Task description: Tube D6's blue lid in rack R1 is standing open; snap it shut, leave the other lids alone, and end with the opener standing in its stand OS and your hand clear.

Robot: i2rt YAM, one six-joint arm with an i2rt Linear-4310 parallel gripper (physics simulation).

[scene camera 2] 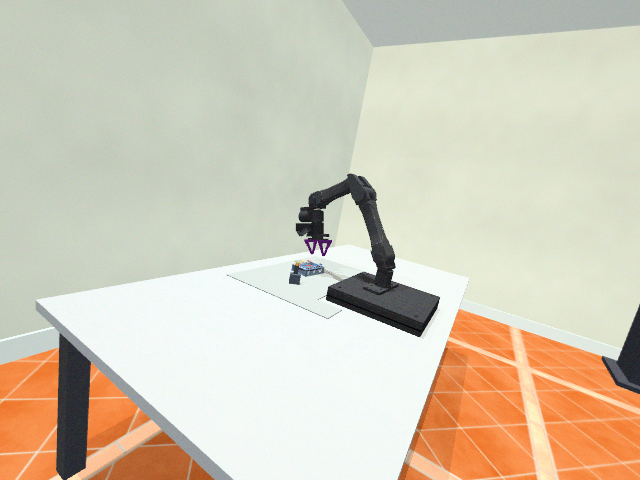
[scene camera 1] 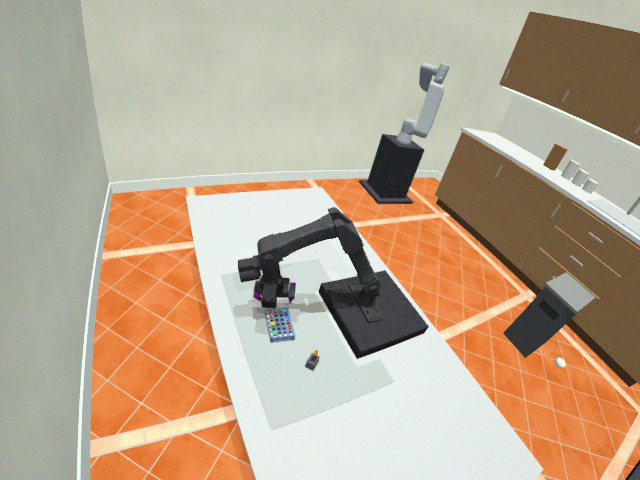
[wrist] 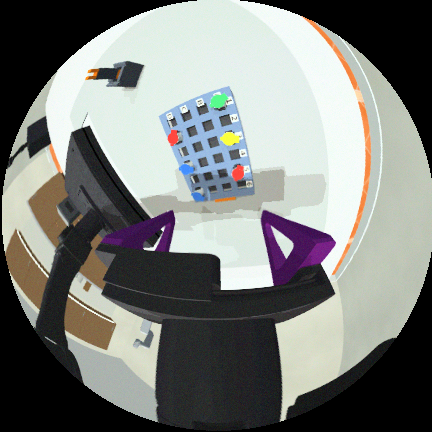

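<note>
Rack R1 is a blue block on the mat. Tube D6's blue lid is at its corner nearest the gripper in the wrist view; it is too small to tell whether it is snapped shut. Another blue lid, two red lids, a yellow lid and a green lid also show. My gripper is open and empty, above and beside the row 6 end. The orange-tipped opener stands upright in stand OS.
The pale mat lies on the white table. The arm's thick black base stands beside the mat. The opener's stand is apart from the rack, past its row 1 end. Another arm on a black pedestal stands beyond the table.
</note>
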